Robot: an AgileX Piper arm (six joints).
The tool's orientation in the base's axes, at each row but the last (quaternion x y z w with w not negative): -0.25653, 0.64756, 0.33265, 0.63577; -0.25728, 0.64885, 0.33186, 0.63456; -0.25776, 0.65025, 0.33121, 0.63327; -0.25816, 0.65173, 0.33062, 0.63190; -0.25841, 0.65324, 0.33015, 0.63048; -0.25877, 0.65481, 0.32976, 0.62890; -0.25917, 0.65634, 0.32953, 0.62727; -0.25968, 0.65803, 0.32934, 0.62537; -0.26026, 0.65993, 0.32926, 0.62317; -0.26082, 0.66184, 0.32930, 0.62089; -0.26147, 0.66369, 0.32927, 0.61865; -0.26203, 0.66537, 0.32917, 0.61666
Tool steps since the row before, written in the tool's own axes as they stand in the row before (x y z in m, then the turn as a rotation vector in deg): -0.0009, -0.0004, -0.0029, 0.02, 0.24, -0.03; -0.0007, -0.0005, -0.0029, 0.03, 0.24, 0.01; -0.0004, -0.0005, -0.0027, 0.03, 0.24, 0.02; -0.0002, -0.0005, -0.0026, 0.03, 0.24, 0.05; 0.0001, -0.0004, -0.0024, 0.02, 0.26, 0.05; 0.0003, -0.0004, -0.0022, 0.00, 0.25, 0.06; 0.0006, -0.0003, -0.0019, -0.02, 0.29, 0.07; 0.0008, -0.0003, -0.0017, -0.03, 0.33, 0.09; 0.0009, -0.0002, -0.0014, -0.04, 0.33, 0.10; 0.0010, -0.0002, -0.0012, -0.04, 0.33, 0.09; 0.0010, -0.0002, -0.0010, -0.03, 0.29, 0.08; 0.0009, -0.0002, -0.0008, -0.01, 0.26, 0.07
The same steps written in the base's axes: -0.0015, -0.0025, 0.0008, -0.20, 0.13, 0.00; -0.0015, -0.0026, 0.0006, -0.18, 0.17, 0.00; -0.0014, -0.0024, 0.0003, -0.17, 0.17, 0.00; -0.0013, -0.0023, 0.0001, -0.15, 0.20, 0.00; -0.0013, -0.0021, -0.0002, -0.16, 0.21, 0.01; -0.0012, -0.0019, -0.0004, -0.15, 0.21, 0.03; -0.0011, -0.0016, -0.0006, -0.17, 0.24, 0.05; -0.0009, -0.0014, -0.0008, -0.19, 0.28, 0.07; -0.0008, -0.0011, -0.0009, -0.18, 0.29, 0.08; -0.0007, -0.0010, -0.0010, -0.19, 0.28, 0.08; -0.0006, -0.0008, -0.0010, -0.16, 0.25, 0.06; -0.0005, -0.0007, -0.0009, -0.15, 0.22, 0.04
